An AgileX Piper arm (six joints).
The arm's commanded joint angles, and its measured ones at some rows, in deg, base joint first. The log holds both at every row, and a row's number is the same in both.
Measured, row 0:
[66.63, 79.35, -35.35, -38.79, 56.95, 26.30]
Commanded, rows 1 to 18:
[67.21, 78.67, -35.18, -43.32, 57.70, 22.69]
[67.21, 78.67, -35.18, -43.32, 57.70, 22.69]
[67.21, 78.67, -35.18, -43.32, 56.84, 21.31]
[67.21, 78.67, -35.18, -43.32, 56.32, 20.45]
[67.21, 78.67, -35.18, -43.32, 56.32, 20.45]
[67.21, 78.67, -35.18, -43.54, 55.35, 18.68]
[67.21, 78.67, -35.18, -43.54, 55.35, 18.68]
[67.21, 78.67, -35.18, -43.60, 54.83, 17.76]
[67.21, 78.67, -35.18, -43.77, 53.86, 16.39]
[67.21, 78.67, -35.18, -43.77, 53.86, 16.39]
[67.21, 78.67, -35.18, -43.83, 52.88, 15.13]
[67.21, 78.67, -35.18, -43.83, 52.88, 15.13]
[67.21, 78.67, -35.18, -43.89, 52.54, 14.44]
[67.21, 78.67, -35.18, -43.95, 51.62, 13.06]
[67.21, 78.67, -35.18, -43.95, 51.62, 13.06]
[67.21, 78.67, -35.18, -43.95, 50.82, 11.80]
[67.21, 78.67, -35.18, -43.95, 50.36, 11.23]
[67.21, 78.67, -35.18, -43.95, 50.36, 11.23]
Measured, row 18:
[67.04, 79.35, -35.35, -40.39, 50.48, 13.46]
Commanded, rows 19 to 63:
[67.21, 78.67, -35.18, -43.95, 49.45, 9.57]
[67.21, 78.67, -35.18, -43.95, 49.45, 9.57]
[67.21, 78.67, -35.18, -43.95, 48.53, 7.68]
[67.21, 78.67, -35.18, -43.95, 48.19, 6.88]
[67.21, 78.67, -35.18, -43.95, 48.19, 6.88]
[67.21, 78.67, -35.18, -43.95, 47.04, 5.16]
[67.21, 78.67, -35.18, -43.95, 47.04, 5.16]
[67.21, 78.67, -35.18, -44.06, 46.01, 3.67]
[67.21, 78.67, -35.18, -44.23, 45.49, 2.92]
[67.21, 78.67, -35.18, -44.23, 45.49, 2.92]
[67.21, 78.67, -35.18, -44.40, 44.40, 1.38]
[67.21, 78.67, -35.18, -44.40, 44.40, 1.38]
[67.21, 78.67, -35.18, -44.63, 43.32, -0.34]
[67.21, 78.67, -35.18, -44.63, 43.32, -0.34]
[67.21, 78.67, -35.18, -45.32, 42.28, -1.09]
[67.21, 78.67, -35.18, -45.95, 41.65, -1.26]
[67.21, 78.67, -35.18, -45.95, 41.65, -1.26]
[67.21, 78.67, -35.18, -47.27, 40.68, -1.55]
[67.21, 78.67, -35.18, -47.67, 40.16, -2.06]
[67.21, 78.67, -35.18, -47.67, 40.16, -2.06]
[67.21, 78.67, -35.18, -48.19, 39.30, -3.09]
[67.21, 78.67, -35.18, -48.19, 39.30, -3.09]
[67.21, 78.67, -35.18, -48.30, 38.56, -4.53]
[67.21, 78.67, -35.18, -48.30, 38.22, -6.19]
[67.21, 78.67, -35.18, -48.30, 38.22, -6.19]
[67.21, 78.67, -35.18, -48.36, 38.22, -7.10]
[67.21, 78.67, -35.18, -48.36, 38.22, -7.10]
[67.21, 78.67, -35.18, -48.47, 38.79, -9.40]
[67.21, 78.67, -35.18, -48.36, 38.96, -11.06]
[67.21, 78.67, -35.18, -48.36, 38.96, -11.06]
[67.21, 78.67, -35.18, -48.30, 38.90, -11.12]
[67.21, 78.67, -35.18, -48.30, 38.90, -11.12]
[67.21, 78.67, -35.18, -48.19, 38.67, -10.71]
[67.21, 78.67, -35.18, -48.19, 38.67, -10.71]
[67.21, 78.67, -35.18, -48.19, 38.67, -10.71]
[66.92, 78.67, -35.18, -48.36, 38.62, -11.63]
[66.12, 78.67, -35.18, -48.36, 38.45, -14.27]
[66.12, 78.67, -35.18, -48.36, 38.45, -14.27]
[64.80, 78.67, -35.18, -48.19, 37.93, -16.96]
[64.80, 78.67, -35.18, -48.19, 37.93, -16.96]
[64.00, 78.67, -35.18, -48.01, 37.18, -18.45]
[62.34, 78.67, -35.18, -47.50, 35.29, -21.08]
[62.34, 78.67, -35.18, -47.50, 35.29, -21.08]
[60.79, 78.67, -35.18, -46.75, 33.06, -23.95]
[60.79, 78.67, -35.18, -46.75, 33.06, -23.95]
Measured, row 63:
[62.74, 79.35, -34.95, -44.92, 36.61, -19.77]
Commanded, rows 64 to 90:
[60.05, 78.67, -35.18, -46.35, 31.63, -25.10]
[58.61, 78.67, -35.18, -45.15, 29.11, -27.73]
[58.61, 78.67, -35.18, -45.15, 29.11, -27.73]
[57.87, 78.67, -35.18, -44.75, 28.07, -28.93]
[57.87, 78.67, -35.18, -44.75, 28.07, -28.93]
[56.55, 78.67, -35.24, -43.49, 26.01, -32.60]
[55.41, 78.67, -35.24, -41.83, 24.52, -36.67]
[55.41, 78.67, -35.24, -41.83, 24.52, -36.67]
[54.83, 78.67, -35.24, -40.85, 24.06, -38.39]
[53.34, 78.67, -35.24, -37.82, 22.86, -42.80]
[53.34, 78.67, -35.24, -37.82, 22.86, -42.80]
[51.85, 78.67, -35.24, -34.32, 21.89, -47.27]
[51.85, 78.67, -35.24, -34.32, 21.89, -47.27]
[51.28, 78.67, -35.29, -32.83, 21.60, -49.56]
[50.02, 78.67, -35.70, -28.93, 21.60, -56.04]
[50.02, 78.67, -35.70, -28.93, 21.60, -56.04]
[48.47, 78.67, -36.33, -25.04, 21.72, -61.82]
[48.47, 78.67, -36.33, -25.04, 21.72, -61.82]
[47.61, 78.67, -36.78, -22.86, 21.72, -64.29]
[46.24, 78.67, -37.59, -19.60, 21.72, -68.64]
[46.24, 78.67, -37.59, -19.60, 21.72, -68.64]
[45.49, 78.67, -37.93, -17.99, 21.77, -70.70]
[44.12, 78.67, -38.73, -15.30, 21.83, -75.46]
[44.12, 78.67, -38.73, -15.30, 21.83, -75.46]
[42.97, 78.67, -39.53, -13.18, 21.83, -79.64]
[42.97, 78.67, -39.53, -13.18, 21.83, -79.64]
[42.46, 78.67, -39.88, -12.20, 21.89, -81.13]
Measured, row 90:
[43.32, 79.41, -38.56, -13.81, 24.58, -76.95]
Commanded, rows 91 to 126:
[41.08, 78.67, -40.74, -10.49, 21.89, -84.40]
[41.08, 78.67, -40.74, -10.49, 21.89, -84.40]
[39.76, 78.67, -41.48, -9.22, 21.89, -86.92]
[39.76, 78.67, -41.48, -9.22, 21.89, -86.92]
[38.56, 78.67, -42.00, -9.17, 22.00, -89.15]
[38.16, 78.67, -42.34, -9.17, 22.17, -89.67]
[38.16, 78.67, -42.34, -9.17, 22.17, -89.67]
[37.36, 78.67, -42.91, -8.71, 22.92, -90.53]
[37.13, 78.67, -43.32, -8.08, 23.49, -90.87]
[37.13, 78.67, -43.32, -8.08, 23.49, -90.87]
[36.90, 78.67, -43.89, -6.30, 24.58, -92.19]
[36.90, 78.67, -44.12, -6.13, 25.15, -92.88]
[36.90, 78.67, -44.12, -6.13, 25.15, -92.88]
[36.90, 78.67, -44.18, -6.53, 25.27, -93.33]
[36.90, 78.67, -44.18, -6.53, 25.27, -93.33]
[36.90, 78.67, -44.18, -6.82, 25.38, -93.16]
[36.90, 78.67, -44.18, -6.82, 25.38, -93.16]
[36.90, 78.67, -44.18, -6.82, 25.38, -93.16]
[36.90, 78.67, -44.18, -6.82, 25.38, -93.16]
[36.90, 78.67, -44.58, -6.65, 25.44, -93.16]
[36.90, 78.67, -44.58, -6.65, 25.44, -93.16]
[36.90, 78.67, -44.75, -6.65, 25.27, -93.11]
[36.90, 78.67, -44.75, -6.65, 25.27, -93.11]
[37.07, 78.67, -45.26, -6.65, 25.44, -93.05]
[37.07, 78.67, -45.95, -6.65, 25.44, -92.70]
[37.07, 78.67, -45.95, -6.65, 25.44, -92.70]
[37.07, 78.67, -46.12, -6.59, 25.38, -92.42]
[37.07, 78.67, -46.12, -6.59, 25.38, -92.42]
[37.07, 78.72, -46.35, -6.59, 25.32, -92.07]
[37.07, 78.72, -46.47, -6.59, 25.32, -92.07]
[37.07, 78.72, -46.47, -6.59, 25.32, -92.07]
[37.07, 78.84, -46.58, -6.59, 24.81, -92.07]
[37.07, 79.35, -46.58, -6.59, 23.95, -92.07]
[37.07, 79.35, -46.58, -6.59, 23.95, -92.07]
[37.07, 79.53, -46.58, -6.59, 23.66, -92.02]
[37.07, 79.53, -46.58, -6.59, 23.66, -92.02]
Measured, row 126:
[37.13, 79.70, -45.55, -7.05, 28.13, -92.70]
